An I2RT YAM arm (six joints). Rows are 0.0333 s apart.
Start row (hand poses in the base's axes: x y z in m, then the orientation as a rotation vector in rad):
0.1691, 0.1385, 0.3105, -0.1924, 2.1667, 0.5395
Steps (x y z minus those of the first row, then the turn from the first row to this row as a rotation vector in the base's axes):
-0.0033, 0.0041, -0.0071, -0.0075, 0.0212, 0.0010
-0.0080, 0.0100, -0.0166, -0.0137, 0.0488, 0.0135
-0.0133, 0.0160, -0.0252, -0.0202, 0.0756, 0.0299
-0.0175, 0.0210, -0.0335, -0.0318, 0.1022, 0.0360
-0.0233, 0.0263, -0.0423, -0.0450, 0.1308, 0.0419
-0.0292, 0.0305, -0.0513, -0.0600, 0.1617, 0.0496
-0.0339, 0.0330, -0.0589, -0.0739, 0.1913, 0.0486
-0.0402, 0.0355, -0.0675, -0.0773, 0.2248, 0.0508
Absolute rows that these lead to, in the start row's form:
0.1658, 0.1426, 0.3034, -0.1927, 2.1896, 0.5363
0.1611, 0.1485, 0.2939, -0.2034, 2.2184, 0.5423
0.1558, 0.1545, 0.2853, -0.2189, 2.2465, 0.5500
0.1516, 0.1595, 0.2770, -0.2259, 2.2759, 0.5461
0.1458, 0.1648, 0.2682, -0.2332, 2.3078, 0.5405
0.1399, 0.1690, 0.2592, -0.2431, 2.3424, 0.5343
0.1352, 0.1715, 0.2516, -0.2428, 2.3753, 0.5237
0.1289, 0.1740, 0.2430, -0.2392, 2.4090, 0.5275

